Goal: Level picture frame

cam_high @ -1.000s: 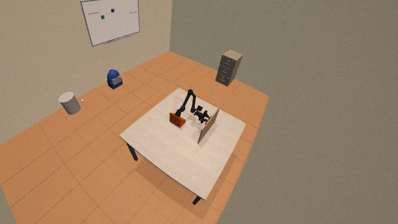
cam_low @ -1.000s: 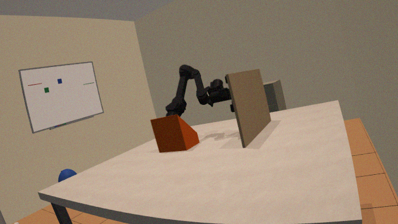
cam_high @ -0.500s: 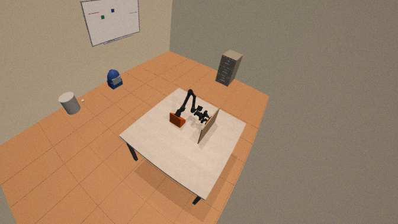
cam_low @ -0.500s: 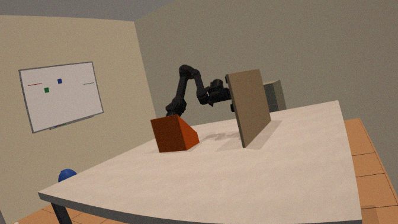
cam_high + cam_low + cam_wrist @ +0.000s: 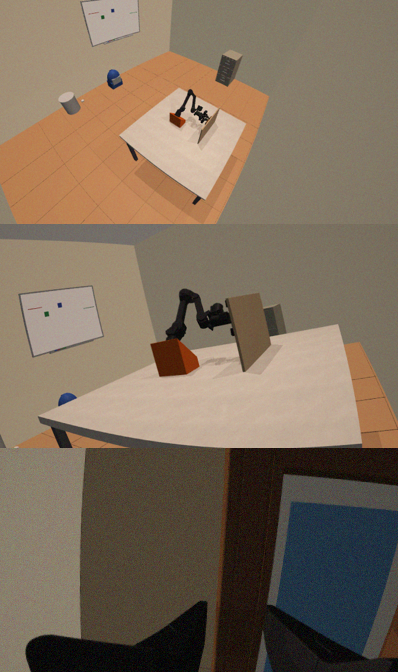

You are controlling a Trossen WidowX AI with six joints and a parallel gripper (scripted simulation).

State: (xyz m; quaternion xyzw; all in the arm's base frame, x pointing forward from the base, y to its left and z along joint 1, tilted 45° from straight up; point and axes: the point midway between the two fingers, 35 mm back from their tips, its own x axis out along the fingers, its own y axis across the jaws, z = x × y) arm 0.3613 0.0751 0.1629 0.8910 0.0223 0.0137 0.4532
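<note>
Now: gripper tip 50 mm above the picture frame and 10 mm to the left of it. The rest, counted from my gripper tip: wall panel (60 mm below, 20 mm to the right, 20 mm ahead).
</note>
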